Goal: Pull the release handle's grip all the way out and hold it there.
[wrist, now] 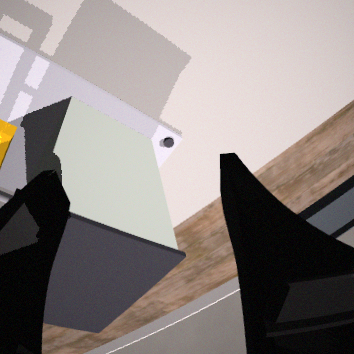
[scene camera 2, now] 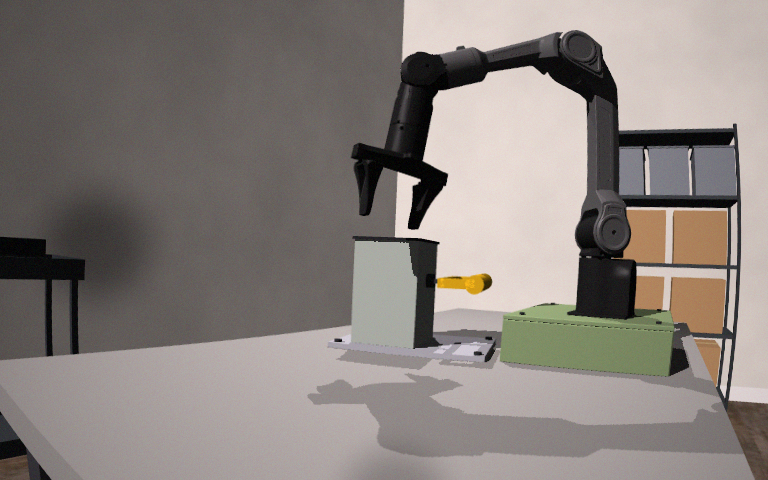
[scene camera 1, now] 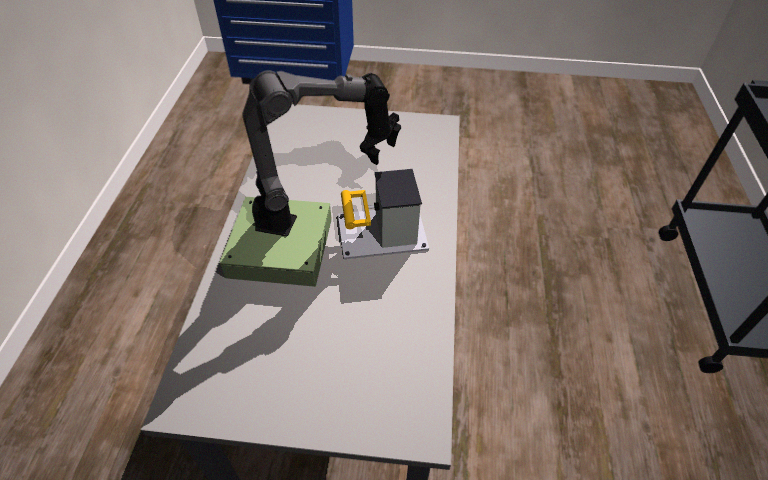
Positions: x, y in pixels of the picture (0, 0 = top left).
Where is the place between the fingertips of the gripper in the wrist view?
At 137, 180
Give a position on a pale base plate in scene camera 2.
At 474, 349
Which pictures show the gripper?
The wrist view, scene camera 2 and scene camera 1: all of them.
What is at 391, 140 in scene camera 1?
The gripper.
